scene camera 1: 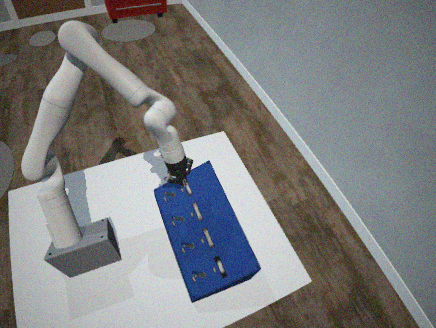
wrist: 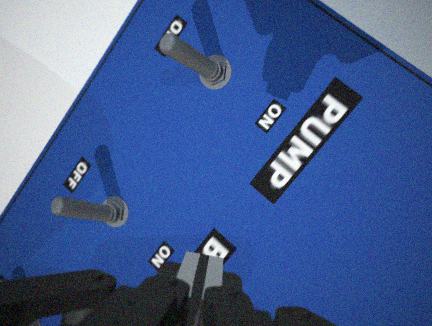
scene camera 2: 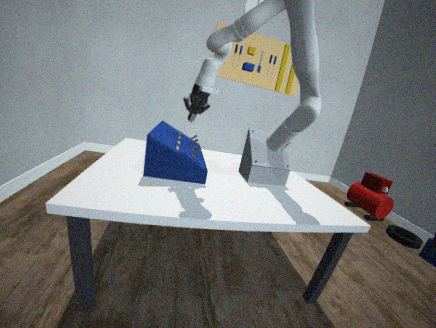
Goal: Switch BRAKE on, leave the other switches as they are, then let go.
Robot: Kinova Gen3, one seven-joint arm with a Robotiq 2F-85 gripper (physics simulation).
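Places are measured from the arm's base along level axes (x ahead, y left, z up), in millimetres.
Pixels of known places: gripper, fingertip midpoint: (scene camera 1: 184, 185) (wrist: 200, 281) (scene camera 2: 190, 121); arm's base, link origin: (scene camera 1: 70, 241) (scene camera 2: 273, 144).
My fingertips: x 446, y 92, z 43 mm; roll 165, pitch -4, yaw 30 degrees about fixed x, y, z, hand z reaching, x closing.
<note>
Ahead of a thing's pixels: the offset from my fingertips to its top centre. "spot": to the spot under its first point. Level surfaces: height alone.
A blue sloped switch box (scene camera 1: 224, 225) (scene camera 2: 170, 162) (wrist: 350, 225) stands on the table with several toggle switches. In the wrist view, the PUMP lever {106 mm down, 51 mm back, 49 mm left} (wrist: 192, 57) leans to its OFF side, beside the PUMP label {111 mm down, 31 mm ahead, 53 mm left} (wrist: 306, 140). The neighbouring lever {106 mm down, 45 mm back, 71 mm right} (wrist: 85, 209) also leans to its OFF side; its ON label {spot: 126 mm down, 13 mm ahead, 67 mm right} (wrist: 161, 255) shows clear of it. A name label starting with B {spot: 116 mm down, 34 mm ahead, 35 mm right} (wrist: 215, 246), partly hidden by the fingertips, fits BRAKE. My gripper (scene camera 1: 185, 184) (scene camera 2: 191, 118) (wrist: 200, 281) is shut and empty, raised above the box and apart from the levers.
The two farther levers (scene camera 1: 188, 246) (scene camera 1: 199, 276) and their labels stand toward the box's near end in the first scene view. The arm's grey base block (scene camera 1: 95, 250) (scene camera 2: 267, 172) stands beside the box on the white table {235 mm down} (scene camera 1: 285, 277) (scene camera 2: 115, 202).
</note>
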